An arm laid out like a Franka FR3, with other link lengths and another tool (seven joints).
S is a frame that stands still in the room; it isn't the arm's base.
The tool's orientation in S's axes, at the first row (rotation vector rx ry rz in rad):
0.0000, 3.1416, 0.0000
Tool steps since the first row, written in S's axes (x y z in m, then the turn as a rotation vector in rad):
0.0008, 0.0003, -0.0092, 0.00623, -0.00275, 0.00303
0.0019, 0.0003, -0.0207, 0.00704, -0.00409, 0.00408
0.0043, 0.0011, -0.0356, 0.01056, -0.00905, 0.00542
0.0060, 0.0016, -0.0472, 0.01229, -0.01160, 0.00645
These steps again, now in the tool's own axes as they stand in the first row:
-0.0008, 0.0003, 0.0092, -0.00623, -0.00275, -0.00303
-0.0019, 0.0003, 0.0207, -0.00704, -0.00409, -0.00408
-0.0043, 0.0011, 0.0356, -0.01056, -0.00905, -0.00542
-0.0060, 0.0016, 0.0472, -0.01229, -0.01160, -0.00645

